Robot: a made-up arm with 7 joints.
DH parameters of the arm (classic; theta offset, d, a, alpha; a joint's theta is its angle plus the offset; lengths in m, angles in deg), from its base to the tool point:
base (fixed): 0 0 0 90
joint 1: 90 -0.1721 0 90
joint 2: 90 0 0 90
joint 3: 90 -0.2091 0 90
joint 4: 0 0 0 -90
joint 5: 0 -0.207 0 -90
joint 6: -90 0 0 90
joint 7: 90 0 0 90
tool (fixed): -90 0 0 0
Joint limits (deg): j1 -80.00..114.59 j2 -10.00..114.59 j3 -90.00..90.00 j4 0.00..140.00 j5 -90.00..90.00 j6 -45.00..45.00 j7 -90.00..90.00
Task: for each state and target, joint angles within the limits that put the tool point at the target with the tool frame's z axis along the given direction. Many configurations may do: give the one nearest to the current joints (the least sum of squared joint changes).
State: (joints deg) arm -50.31 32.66 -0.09 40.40 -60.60 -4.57 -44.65
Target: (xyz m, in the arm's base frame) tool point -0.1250 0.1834 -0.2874 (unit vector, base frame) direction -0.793 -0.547 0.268
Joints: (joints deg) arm -64.37 3.15 -0.49 82.18 -49.08 2.42 -60.17
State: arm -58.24 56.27 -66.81 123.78 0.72 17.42 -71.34
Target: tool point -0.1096 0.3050 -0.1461 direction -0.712 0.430 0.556
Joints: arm -59.55 92.94 -68.10 114.25 -24.92 13.51 -80.77
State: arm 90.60 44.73 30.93 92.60 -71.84 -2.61 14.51
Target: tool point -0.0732 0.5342 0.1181 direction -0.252 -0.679 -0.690
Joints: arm 91.11 89.74 31.25 42.47 -65.88 -30.63 20.69
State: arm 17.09 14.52 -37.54 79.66 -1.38 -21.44 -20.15
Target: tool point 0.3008 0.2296 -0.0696 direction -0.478 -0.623 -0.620
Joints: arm 35.56 18.22 -4.98 81.99 8.97 -18.52 -44.24
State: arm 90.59 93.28 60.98 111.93 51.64 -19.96 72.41
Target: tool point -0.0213 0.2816 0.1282 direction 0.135 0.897 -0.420
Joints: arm 72.10 63.37 41.58 131.79 47.39 -9.69 42.53
